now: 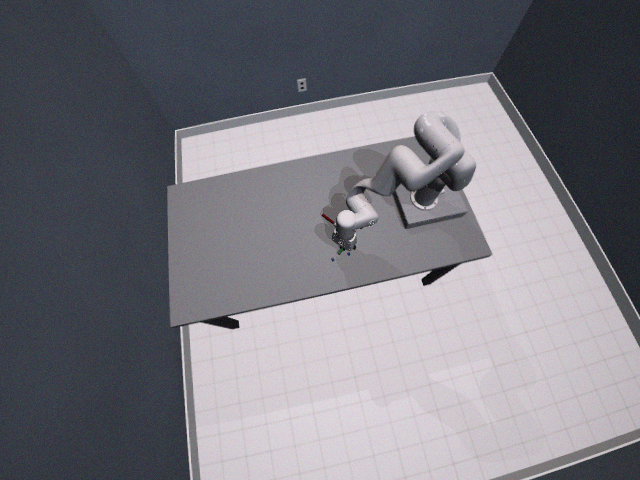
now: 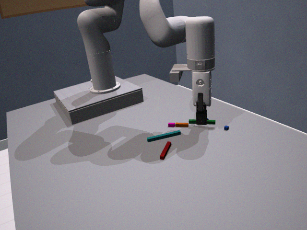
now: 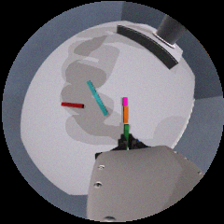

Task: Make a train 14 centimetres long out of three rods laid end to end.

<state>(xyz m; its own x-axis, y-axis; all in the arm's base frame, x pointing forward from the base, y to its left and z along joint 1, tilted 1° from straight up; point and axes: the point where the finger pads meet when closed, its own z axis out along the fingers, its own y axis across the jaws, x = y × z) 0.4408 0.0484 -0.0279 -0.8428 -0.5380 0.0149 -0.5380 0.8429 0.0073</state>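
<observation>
The green rod is 2 cm below my hand. Round my hand: turquoise rod: 5 cm behind, 12 cm to the right, 3 cm below; orange rod: 5 cm behind, 3 cm to the right, 3 cm below; magenta rod: 8 cm behind, 5 cm to the right, 3 cm below.
</observation>
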